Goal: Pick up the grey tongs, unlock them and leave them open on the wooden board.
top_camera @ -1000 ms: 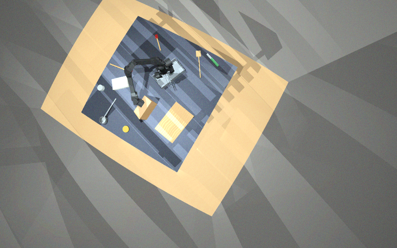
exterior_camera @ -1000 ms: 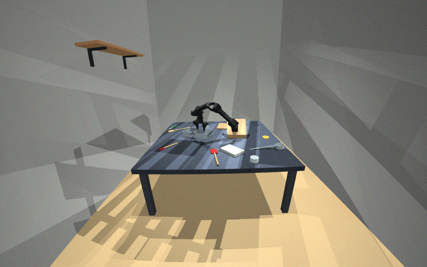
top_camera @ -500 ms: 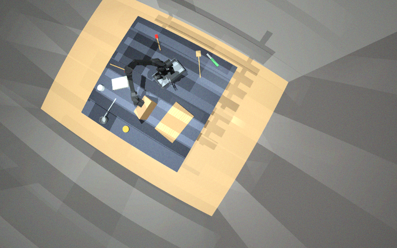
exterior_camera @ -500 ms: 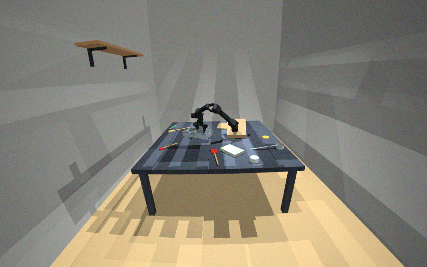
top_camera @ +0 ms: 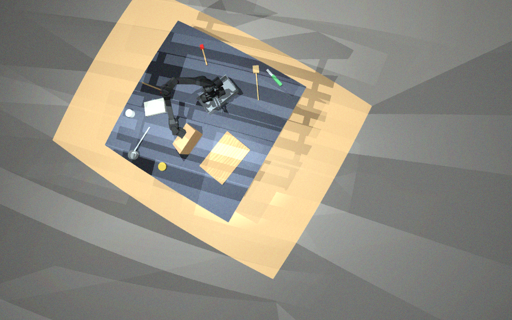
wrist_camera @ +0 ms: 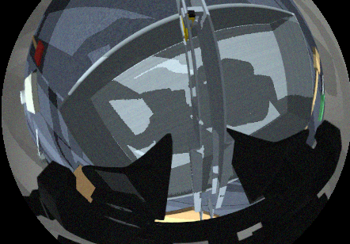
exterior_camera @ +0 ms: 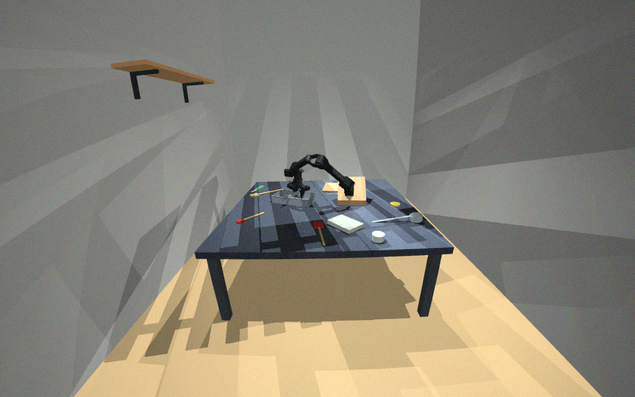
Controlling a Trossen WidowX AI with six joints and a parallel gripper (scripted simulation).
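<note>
Now: gripper tip 3 cm short of the roasting tin. From my gripper tip the other things lie so: red spatula (20 cm behind, 48 cm to the left, 2 cm below); red-tipped stick (28 cm ahead, 35 cm to the left, 2 cm below); wooden board (35 cm behind, 34 cm to the right, 2 cm below).
</note>
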